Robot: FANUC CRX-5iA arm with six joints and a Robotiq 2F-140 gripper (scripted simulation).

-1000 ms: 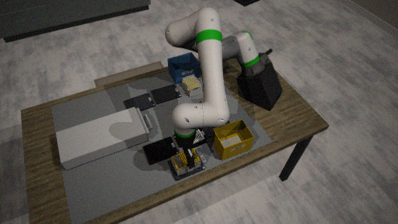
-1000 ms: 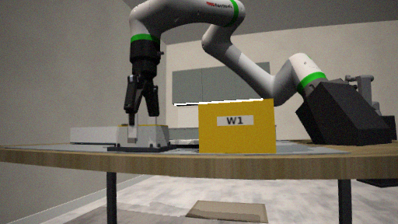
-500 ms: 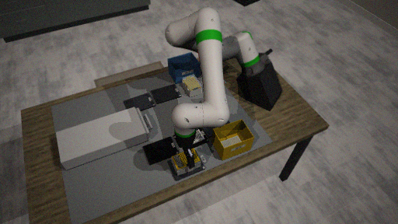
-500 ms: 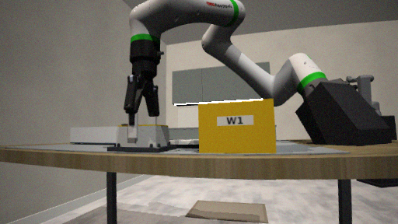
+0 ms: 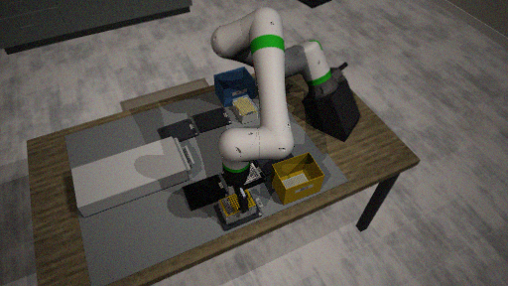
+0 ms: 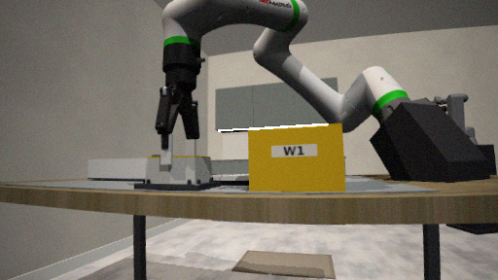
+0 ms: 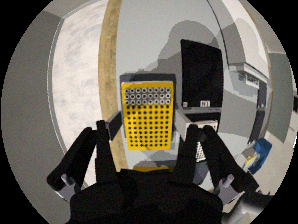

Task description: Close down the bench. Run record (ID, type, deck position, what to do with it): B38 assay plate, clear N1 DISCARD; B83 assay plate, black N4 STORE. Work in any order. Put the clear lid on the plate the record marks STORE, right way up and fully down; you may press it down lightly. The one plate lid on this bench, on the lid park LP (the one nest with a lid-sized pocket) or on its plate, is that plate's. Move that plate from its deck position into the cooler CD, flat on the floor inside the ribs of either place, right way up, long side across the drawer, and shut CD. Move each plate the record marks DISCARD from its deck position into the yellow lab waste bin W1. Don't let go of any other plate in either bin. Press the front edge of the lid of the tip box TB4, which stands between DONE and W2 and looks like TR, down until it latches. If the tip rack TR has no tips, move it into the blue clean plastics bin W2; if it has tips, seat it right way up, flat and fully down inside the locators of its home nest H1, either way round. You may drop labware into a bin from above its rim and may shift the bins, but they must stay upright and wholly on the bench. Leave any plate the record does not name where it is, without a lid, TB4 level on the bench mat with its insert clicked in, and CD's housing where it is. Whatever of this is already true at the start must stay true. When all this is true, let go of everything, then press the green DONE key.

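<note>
Now: the yellow tip rack TR 20 mm below my hand and 10 mm behind it. From my hand the other things lie so: yellow bin W1: 270 mm behind, 60 mm to the left, 40 mm below; then black deck nest: 160 mm to the right, 70 mm below, 50 mm ahead; then pale well plate: 120 mm to the right, 120 mm behind, 60 mm below.
</note>
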